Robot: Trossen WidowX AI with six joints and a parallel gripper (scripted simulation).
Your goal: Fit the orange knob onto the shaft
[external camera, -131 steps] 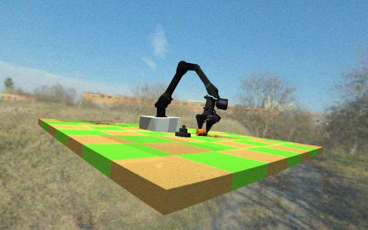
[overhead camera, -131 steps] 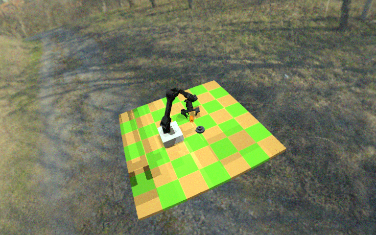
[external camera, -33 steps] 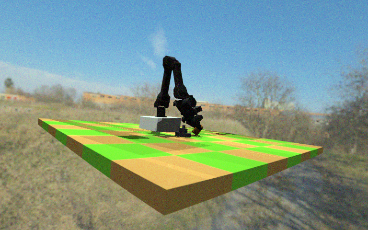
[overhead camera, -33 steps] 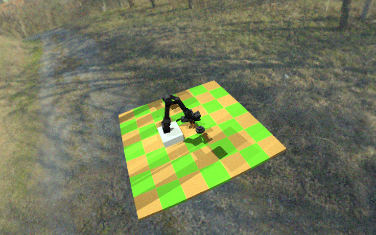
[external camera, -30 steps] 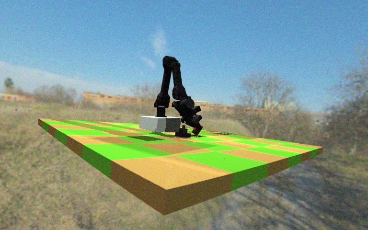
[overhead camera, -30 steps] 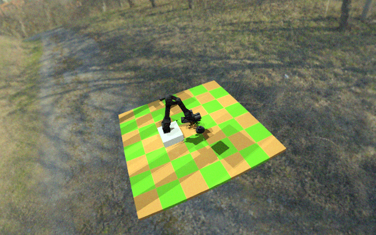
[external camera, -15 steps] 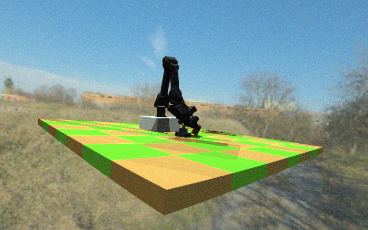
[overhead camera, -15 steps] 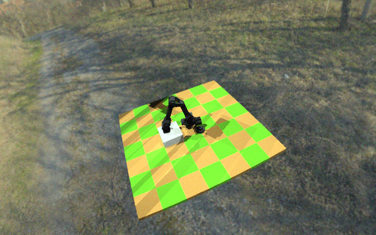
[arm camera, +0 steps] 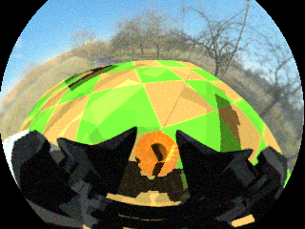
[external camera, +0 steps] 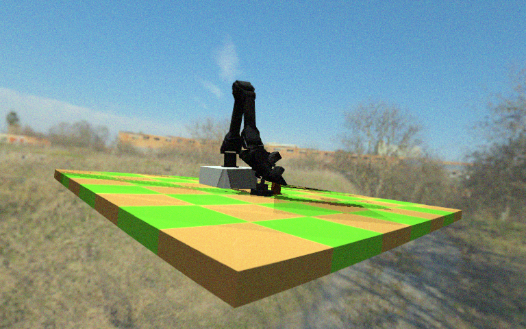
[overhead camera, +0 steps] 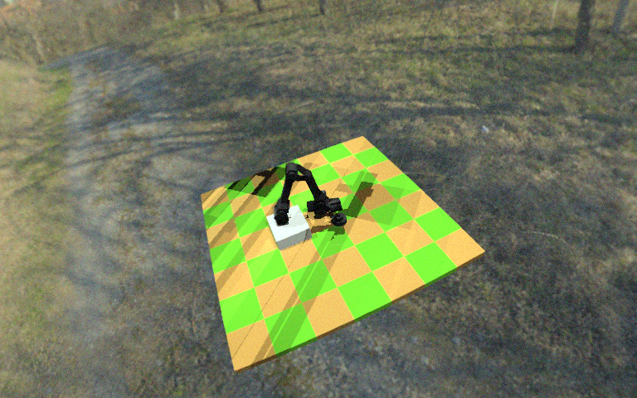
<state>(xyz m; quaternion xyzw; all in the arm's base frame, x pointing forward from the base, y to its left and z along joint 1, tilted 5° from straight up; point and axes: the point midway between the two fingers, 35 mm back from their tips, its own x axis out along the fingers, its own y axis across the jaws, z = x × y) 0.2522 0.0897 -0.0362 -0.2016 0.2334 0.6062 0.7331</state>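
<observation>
My gripper tip is 1 cm past the orange knob, 3 cm to the left of it and 1 cm above it. Also, from my gripper tip: round dark pedestal 6 cm ahead, 14 cm to the right, 1 cm below.
</observation>
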